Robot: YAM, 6 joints.
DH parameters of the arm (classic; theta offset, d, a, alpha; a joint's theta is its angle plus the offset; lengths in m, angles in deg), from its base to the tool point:
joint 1: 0 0.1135 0.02 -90
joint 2: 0 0 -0.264 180
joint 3: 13.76 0 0.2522 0
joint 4: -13.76 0 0.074 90
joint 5: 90 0 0 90
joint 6: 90 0.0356 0 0
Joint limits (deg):
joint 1: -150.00..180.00
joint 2: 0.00..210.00
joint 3: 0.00..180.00
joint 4: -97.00..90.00
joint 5: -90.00..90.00
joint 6: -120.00..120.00
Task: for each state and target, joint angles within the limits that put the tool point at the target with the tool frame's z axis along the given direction. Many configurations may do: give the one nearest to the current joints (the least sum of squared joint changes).
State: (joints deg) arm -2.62 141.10 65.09 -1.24 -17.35 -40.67
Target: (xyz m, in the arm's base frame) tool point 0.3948 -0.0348 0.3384 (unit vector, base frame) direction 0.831 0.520 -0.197
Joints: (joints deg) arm -8.31 95.57 79.09 1.71 -39.39 -40.67
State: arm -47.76 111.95 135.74 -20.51 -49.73 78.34
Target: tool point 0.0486 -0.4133 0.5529 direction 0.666 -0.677 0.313
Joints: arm -86.34 113.21 137.67 -0.92 -38.42 78.34
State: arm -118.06 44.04 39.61 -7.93 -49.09 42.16
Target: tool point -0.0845 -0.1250 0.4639 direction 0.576 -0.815 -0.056
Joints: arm -137.58 57.79 83.22 -49.62 -82.14 42.16
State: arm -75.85 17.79 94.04 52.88 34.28 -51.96
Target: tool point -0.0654 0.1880 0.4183 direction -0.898 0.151 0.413
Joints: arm -79.63 0.14 52.32 74.72 58.90 -51.96
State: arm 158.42 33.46 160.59 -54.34 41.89 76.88
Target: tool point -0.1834 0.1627 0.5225 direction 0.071 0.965 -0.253
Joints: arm 145.38 84.25 119.13 -62.20 56.55 76.88
